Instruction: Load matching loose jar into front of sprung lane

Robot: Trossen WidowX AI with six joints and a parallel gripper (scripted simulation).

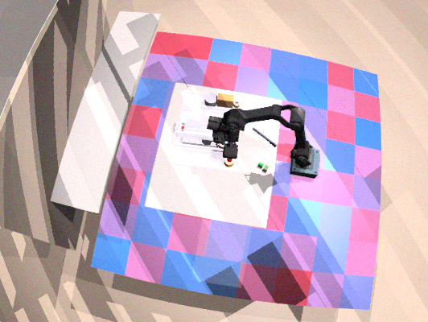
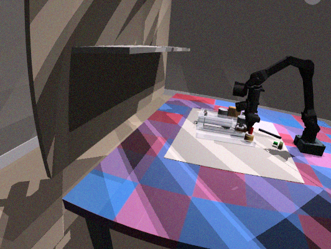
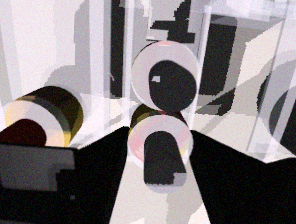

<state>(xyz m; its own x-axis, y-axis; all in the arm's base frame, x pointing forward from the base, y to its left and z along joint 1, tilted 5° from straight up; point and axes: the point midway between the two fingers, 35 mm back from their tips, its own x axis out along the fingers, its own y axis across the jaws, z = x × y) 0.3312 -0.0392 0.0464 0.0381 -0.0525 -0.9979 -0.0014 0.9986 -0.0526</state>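
Right now my gripper tip is 140 mm short of the lane rack, 30 mm to the left of it and 20 mm above it. The rest, counted from my gripper tip: box 220 mm to the right, 50 mm ahead; dark rod 150 mm behind, 70 mm to the right, 30 mm below.
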